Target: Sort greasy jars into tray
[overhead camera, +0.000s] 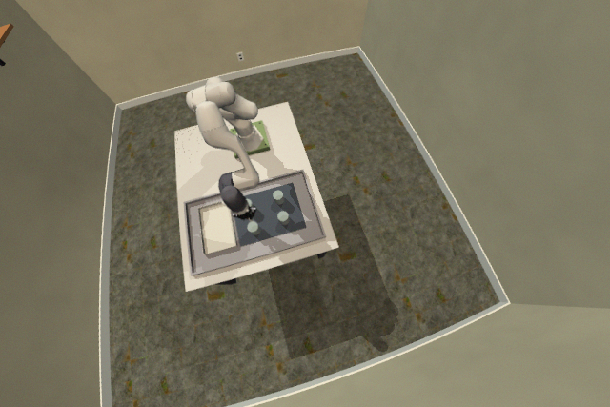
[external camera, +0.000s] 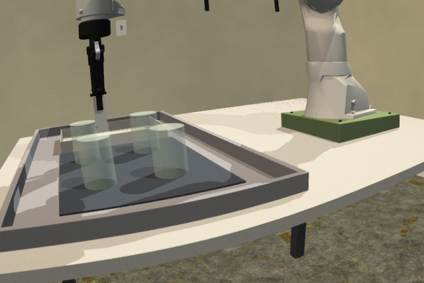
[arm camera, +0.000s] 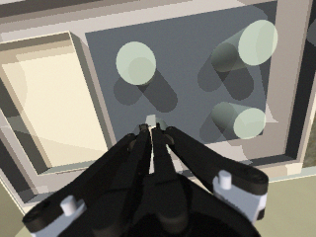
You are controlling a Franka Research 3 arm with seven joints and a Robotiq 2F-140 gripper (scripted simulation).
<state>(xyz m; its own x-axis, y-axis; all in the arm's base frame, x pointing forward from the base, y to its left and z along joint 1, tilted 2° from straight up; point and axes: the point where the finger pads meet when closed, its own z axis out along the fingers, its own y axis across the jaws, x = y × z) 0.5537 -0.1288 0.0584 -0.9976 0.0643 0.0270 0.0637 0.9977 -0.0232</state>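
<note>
The dark mat lies 11 cm below my hand, 10 cm to the left of it and 3 cm behind it. Also, from my hand: cream tray (22 cm to the right, 10 cm below, 5 cm behind).
</note>
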